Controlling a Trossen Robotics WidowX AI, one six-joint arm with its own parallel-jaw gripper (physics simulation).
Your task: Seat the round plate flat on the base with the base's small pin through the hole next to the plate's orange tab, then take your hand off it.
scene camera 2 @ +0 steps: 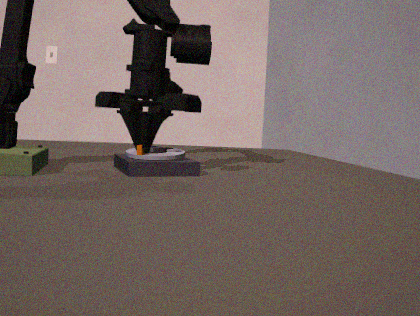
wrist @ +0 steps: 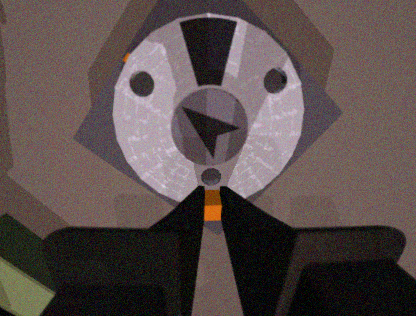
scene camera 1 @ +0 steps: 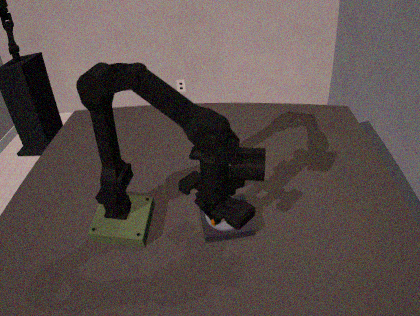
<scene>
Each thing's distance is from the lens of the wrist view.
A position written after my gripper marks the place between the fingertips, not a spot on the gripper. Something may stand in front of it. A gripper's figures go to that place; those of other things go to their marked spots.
my gripper (wrist: 211, 192): 11 cm
round pale plate (wrist: 197, 52): 10 cm
round hub (wrist: 209, 127): 9 cm
</scene>
